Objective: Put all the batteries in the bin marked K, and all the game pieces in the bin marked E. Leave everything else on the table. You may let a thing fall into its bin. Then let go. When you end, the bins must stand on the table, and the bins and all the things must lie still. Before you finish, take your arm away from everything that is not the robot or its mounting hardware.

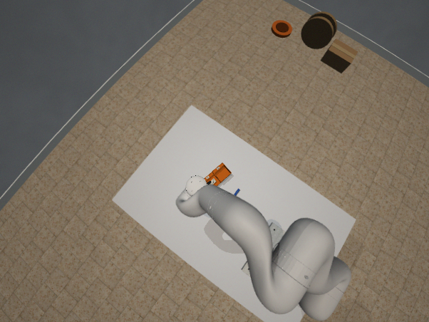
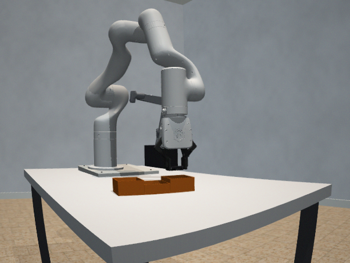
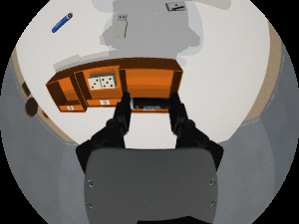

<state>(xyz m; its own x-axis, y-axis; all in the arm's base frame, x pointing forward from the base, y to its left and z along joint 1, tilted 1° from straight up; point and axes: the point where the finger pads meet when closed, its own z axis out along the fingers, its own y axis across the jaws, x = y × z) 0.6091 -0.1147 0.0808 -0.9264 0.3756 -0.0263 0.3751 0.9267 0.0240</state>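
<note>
Now: hand 19 cm past the blue battery, 9 cm to the left of it and 8 cm above it. The rest, counted from my hand: black battery: 1 cm below; bin: 8 cm to the right, 6 cm below, 3 cm behind.
</note>
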